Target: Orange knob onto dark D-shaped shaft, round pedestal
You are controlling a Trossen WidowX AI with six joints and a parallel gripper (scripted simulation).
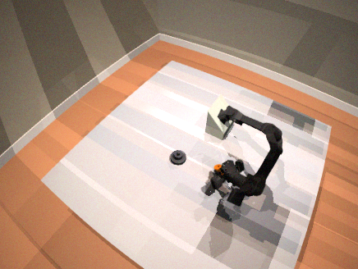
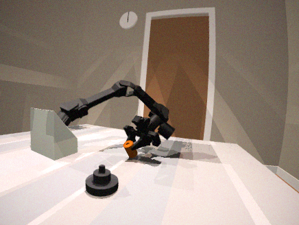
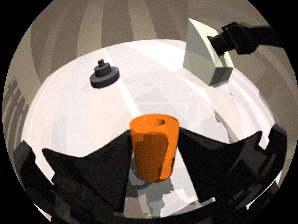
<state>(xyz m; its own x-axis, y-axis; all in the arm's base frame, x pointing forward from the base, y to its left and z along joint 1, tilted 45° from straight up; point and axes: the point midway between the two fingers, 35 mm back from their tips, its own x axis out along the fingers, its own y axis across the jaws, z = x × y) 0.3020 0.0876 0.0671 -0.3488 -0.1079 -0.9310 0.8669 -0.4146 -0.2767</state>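
The orange knob is 10 mm to the left of my gripper tip, 10 mm below it and 10 mm ahead of it. Also, from my gripper tip: pedestal 210 mm to the right, 10 mm below, 10 mm ahead.
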